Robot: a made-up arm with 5 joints. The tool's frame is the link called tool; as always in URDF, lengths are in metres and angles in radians. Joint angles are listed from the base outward. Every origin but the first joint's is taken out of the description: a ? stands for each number. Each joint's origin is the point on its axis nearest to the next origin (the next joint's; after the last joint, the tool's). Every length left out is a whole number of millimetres.
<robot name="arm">
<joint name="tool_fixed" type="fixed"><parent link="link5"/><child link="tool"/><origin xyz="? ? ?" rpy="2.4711 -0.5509 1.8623"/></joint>
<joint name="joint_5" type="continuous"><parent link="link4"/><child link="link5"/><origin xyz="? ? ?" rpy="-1.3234 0.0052 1.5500"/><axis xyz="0 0 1"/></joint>
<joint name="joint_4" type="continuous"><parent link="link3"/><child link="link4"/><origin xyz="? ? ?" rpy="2.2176 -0.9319 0.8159"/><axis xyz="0 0 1"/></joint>
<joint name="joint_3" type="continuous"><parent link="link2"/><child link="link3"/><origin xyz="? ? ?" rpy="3.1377 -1.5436 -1.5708"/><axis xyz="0 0 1"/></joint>
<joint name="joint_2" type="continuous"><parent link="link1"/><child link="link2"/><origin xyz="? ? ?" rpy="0.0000 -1.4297 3.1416"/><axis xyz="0 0 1"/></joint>
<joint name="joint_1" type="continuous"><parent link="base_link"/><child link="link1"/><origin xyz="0.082 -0.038 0.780" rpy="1.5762 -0.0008 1.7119"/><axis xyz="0 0 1"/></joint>
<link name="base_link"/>
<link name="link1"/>
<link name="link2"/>
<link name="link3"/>
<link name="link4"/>
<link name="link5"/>
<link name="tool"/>
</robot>
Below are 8 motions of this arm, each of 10 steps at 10 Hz.
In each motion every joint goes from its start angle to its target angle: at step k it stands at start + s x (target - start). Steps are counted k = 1, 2, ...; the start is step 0. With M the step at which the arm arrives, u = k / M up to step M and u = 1 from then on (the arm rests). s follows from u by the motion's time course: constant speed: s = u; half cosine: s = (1 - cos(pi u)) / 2; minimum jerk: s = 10 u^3 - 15 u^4 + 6 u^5.
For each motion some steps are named. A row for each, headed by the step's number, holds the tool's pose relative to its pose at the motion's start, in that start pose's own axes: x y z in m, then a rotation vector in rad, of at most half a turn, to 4 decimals.
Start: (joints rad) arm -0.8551 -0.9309 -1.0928 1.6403 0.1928
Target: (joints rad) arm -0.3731 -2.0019 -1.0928 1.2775 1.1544
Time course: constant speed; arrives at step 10
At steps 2, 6, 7, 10:
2: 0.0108 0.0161 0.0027 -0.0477 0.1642 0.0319
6: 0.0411 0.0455 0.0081 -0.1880 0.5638 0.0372
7: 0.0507 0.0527 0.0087 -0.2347 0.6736 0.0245
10: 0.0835 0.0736 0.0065 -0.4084 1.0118 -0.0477

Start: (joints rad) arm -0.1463 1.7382 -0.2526 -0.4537 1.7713
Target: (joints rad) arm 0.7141 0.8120 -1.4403 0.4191 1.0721
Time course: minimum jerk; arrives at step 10
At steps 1, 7, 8, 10:
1: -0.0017 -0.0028 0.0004 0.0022 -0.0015 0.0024
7: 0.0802 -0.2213 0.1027 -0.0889 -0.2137 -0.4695
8: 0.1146 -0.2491 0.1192 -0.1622 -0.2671 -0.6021
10: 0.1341 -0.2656 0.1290 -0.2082 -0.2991 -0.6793

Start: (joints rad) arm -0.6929 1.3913 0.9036 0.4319 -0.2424
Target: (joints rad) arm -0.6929 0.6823 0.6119 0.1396 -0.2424
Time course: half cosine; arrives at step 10
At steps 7, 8, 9, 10:
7: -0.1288 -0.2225 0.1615 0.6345 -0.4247 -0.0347
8: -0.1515 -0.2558 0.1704 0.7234 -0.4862 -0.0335
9: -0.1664 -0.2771 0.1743 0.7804 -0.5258 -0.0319
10: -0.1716 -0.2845 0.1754 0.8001 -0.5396 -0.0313

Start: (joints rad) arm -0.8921 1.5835 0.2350 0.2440 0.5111
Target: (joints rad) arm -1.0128 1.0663 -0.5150 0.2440 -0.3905
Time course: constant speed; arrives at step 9
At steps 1, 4, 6, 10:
1: 0.0095 -0.0274 0.0319 0.0464 -0.0142 0.0306
4: 0.0427 -0.1219 0.1001 0.1794 -0.0593 0.1046
6: 0.0666 -0.1896 0.1215 0.2618 -0.0889 0.1410
10: 0.0997 -0.2872 0.1181 0.3745 -0.1284 0.1815

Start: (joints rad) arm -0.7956 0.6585 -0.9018 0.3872 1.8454
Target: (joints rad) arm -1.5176 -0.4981 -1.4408 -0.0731 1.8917
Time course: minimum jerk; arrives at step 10
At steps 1, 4, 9, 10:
1: -0.0010 0.0011 0.0029 -0.0047 0.0145 -0.0066
4: -0.0055 0.0392 0.0945 -0.1806 0.5293 -0.2306
9: 0.0713 0.0655 0.1412 -0.6736 1.5148 -0.6751
10: 0.0719 0.0651 0.1406 -0.6814 1.5252 -0.6807

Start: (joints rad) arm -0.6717 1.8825 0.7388 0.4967 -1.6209
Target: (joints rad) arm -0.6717 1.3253 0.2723 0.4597 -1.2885
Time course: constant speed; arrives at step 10
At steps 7, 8, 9, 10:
7: -0.1430 -0.0947 0.0518 0.2653 0.0068 -0.6345
8: -0.1651 -0.1024 0.0566 0.3169 -0.0006 -0.7187
9: -0.1873 -0.1087 0.0606 0.3719 -0.0100 -0.8007
10: -0.2095 -0.1135 0.0638 0.4303 -0.0213 -0.8802

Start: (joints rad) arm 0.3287 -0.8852 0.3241 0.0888 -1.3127
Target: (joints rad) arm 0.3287 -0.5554 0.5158 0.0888 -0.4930
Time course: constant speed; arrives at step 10
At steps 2, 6, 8, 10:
2: 0.0092 0.0263 -0.0097 0.0616 0.1233 -0.0480
6: 0.0252 0.0790 -0.0337 0.1630 0.3784 -0.1578
8: 0.0318 0.1052 -0.0483 0.2023 0.5089 -0.2199
10: 0.0372 0.1312 -0.0648 0.2336 0.6404 -0.2873

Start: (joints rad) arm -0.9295 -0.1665 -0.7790 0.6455 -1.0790
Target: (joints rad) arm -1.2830 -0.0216 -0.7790 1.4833 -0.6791
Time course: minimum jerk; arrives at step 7
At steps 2, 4, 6, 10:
2: -0.0012 -0.0037 0.0188 -0.0258 0.0971 -0.0774
4: -0.0019 -0.0161 0.0765 -0.0903 0.4181 -0.3796
6: -0.0001 -0.0280 0.1107 -0.1144 0.6420 -0.6198
10: 0.0000 -0.0290 0.1128 -0.1154 0.6571 -0.6365

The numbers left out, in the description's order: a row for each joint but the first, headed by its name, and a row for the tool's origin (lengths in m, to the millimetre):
tool: 0.045 -0.057 0.000
joint_5: 0.013 -0.009 0.000
joint_4: -0.344 -0.120 0.000
joint_3: 0.230 0.041 0.000
joint_2: 0.012 -0.080 0.000

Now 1 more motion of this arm.
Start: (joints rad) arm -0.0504 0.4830 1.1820 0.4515 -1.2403
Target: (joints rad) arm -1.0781 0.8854 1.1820 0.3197 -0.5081
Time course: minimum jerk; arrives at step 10
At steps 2, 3, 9, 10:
2: -0.0042 -0.0076 -0.0175 -0.0050 0.0667 -0.0416
3: -0.0146 -0.0238 -0.0492 -0.0144 0.1857 -0.1232
9: -0.2365 -0.2218 -0.2307 -0.1013 0.9786 -1.0183
10: -0.2401 -0.2241 -0.2314 -0.1023 0.9849 -1.0298

